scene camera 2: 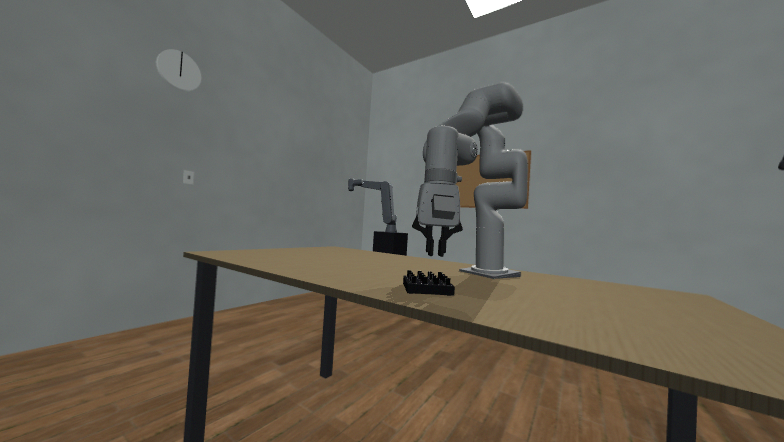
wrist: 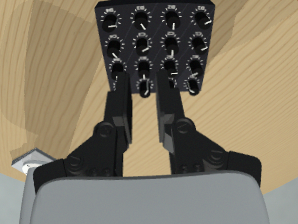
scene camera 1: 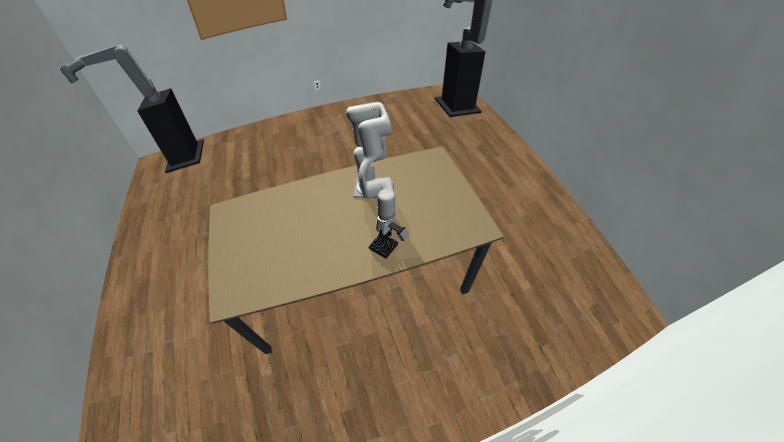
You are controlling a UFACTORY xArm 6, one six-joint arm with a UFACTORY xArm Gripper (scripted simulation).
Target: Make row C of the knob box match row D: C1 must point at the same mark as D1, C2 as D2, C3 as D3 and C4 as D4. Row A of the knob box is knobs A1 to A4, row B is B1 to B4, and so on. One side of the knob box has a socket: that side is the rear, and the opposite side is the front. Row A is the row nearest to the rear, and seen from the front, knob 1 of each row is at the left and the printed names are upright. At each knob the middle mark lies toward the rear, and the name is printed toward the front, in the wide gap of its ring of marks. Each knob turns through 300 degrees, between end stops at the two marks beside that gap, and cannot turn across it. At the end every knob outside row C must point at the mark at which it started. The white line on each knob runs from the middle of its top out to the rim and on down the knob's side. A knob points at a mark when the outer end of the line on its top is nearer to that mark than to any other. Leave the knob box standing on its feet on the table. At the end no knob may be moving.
Labels:
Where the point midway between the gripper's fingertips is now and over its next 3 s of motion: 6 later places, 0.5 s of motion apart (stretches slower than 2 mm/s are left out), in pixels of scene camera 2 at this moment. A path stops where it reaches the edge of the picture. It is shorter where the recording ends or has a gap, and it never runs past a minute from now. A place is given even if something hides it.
My gripper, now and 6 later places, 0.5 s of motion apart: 435, 255; 435, 259; 434, 265; 434, 272; 434, 273; 434, 275; 434, 278

